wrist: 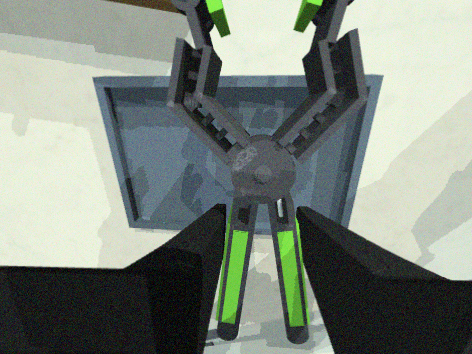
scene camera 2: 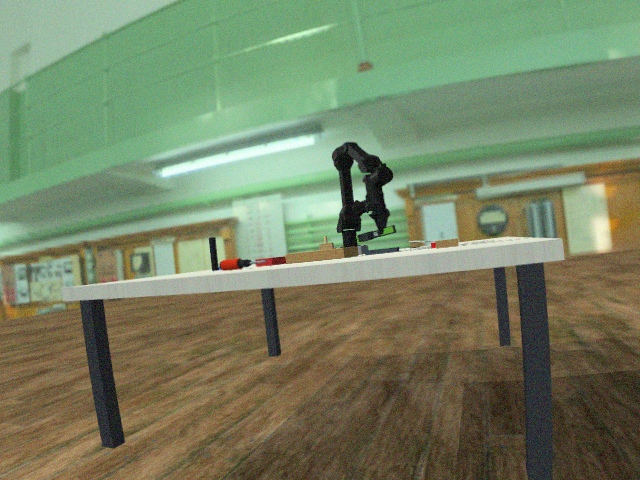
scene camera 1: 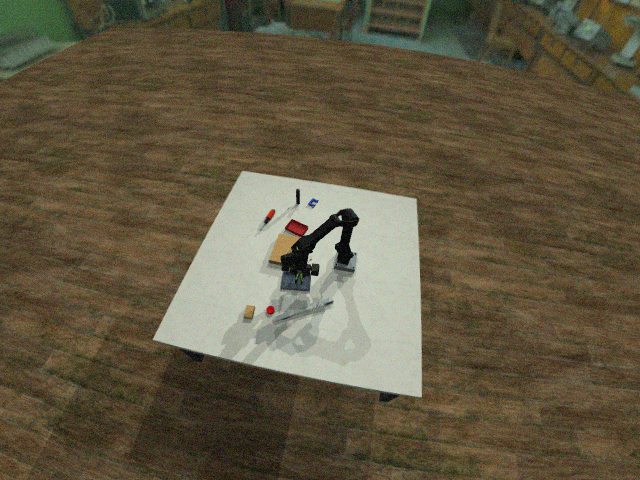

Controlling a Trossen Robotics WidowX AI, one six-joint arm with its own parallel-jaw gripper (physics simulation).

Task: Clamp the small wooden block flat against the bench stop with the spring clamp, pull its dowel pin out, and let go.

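Pixels of known places: gripper, fingertip midpoint: (wrist: 260,214) (scene camera 2: 382,234) (scene camera 1: 299,276); arm's base, origin of the base link: (scene camera 1: 343,259).
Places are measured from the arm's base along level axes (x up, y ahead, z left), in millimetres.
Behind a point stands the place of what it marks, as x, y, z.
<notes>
My gripper (scene camera 1: 299,273) @[29, 199, 199] (scene camera 2: 383,230) @[29, 199, 199] (wrist: 260,214) @[29, 199, 199] is shut on the green-and-black handles of the spring clamp (scene camera 1: 298,279) (scene camera 2: 376,234) @[32, 210, 182] (wrist: 263,170) @[44, 205, 171]. The clamp's handles are squeezed close and its green-padded jaws stand apart, at the top of the wrist view. The clamp is held above the blue-grey tray (scene camera 1: 294,288) @[-20, 210, 250] (scene camera 2: 379,250) @[-23, 295, 213] (wrist: 250,81) @[-20, 217, 150]. In scene camera 2, the small wooden block (scene camera 2: 326,246) @[9, 296, 29] with its upright dowel pin (scene camera 2: 325,239) @[33, 292, 26] is at the wooden board (scene camera 2: 310,254) @[-12, 409, 22] (scene camera 1: 282,249) @[-2, 354, 42], left of the gripper. The arm hides the block in scene camera 1. I cannot make out the bench stop.
A red tray (scene camera 1: 296,227) @[-31, 339, -164] (scene camera 2: 271,261) @[-21, 398, -130], an orange screwdriver (scene camera 1: 269,215) @[-1, 525, -181] (scene camera 2: 235,264) @[-18, 546, -171], an upright black cylinder (scene camera 1: 297,196) @[39, 399, -360] (scene camera 2: 212,254) @[25, 411, -368] and a blue item (scene camera 1: 313,203) @[-19, 293, -379] lie beyond the board. Another wooden block (scene camera 1: 249,311) @[-12, 382, 446] (scene camera 2: 447,242) @[-20, 405, 451], a red cap (scene camera 1: 270,310) @[-18, 285, 406] (scene camera 2: 433,244) @[-23, 305, 392] and a long grey bar (scene camera 1: 305,311) @[-29, 116, 353] lie on the tray's other side.
</notes>
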